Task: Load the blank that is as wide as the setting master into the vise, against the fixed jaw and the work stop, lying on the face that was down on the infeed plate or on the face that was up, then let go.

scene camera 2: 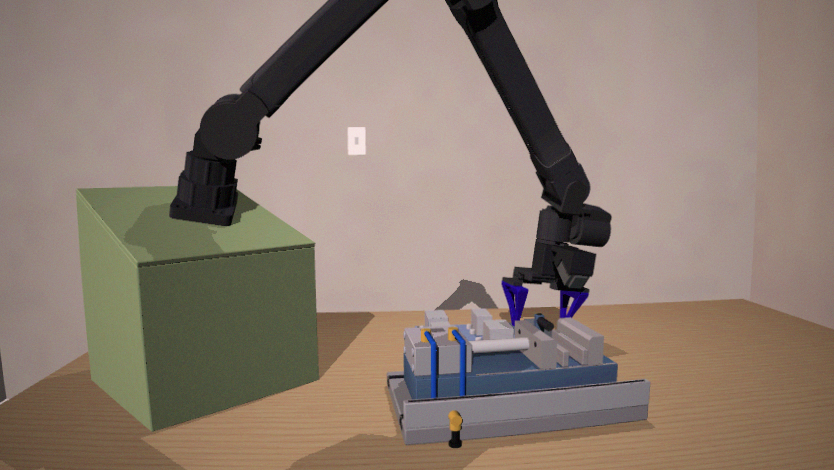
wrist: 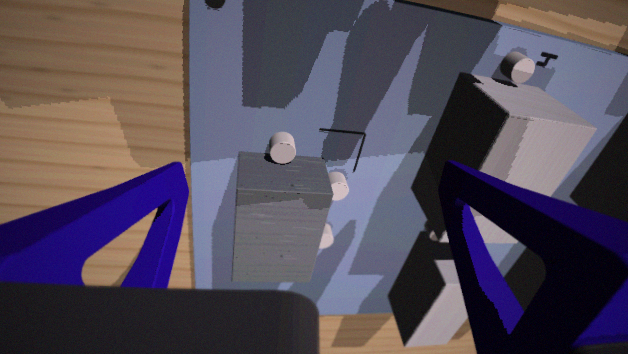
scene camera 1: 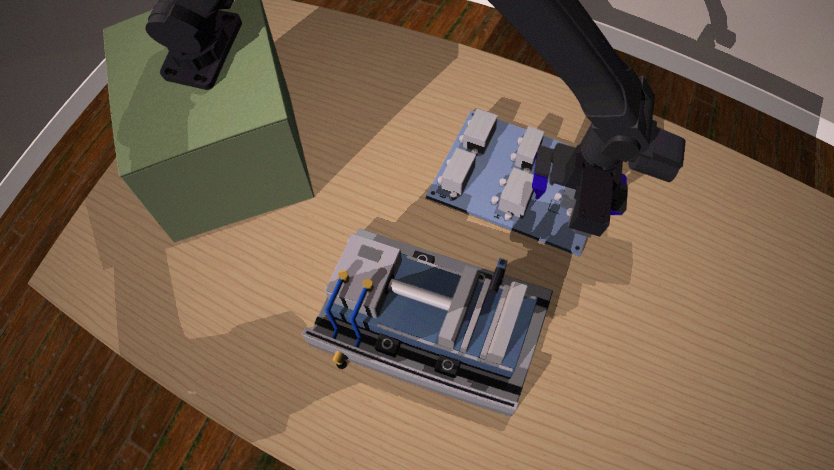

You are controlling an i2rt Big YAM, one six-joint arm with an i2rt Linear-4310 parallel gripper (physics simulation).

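Places are measured from the arm's base along level axes (x down, y left, z ahead), in millimetres.
Where they show: gripper, fingertip midpoint: (wrist: 313, 175) (scene camera 1: 566, 204); arm's base, link origin: (scene camera 2: 205, 208) (scene camera 1: 202, 49).
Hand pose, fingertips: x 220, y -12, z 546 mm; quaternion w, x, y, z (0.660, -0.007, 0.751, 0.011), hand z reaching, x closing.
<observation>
Things, the pixels of their top centre, and the offset from my fingertips.
- blue infeed plate, top centre: (wrist: 443, 212) (scene camera 1: 523, 176) dx +25, dy +51, dz -72 mm
- darker grey block, top centre: (wrist: 278, 242) (scene camera 1: 577, 188) dx +0, dy +33, dz +15 mm
- wide light blank, top centre: (wrist: 514, 189) (scene camera 1: 519, 186) (scene camera 2: 498, 324) dx -11, dy +6, dz -77 mm
- dark work stop, top centre: (scene camera 1: 496, 278) (scene camera 2: 545, 319) dx -63, dy -172, dz -85 mm
- long front rail, top centre: (scene camera 2: 533, 391) (scene camera 1: 407, 370) dx -17, dy -303, dz -171 mm
My gripper (scene camera 1: 576, 205) (scene camera 2: 539, 318) (wrist: 313, 175) is open and empty over the right part of the blue infeed plate (scene camera 1: 489, 166) (wrist: 215, 125). In the wrist view a darker grey block (wrist: 275, 240) lies between the fingers' lines, untouched; the arm hides it in scene camera 1. A wide light blank (scene camera 1: 515, 189) (wrist: 520, 155) is by the right finger. Other light blanks are a narrower one (scene camera 1: 529, 145) (wrist: 430, 320) and two at the left (scene camera 1: 480, 129) (scene camera 1: 458, 172). The vise has a movable jaw (scene camera 1: 461, 303), a fixed jaw (scene camera 1: 506, 324) (scene camera 2: 583, 341) and a dark work stop (scene camera 1: 498, 274) (scene camera 2: 543, 321); no blank shows between the jaws.
The vise stands in front of the infeed plate, with blue levers (scene camera 1: 329, 306) (scene camera 2: 462, 367) and a long front rail (scene camera 1: 408, 373) (scene camera 2: 525, 402). Light pins (wrist: 282, 148) (wrist: 518, 67) rise beside the blocks. A green box (scene camera 1: 215, 180) (scene camera 2: 227, 338) carries the arm's base at the left.
</observation>
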